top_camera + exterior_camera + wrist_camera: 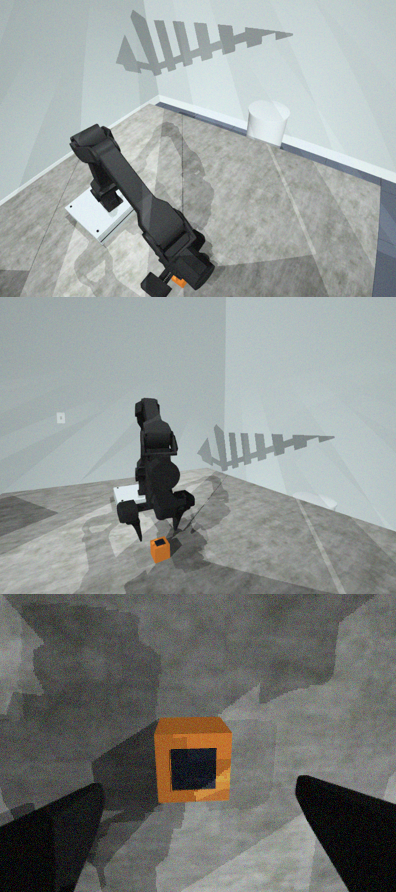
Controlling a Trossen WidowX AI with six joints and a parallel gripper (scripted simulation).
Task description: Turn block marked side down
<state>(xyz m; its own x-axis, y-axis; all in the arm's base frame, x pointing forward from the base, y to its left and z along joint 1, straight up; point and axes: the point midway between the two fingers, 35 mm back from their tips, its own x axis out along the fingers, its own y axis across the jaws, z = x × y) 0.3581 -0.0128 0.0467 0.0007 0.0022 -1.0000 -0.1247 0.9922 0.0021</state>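
My gripper tip is now 30 mm above the orange block.
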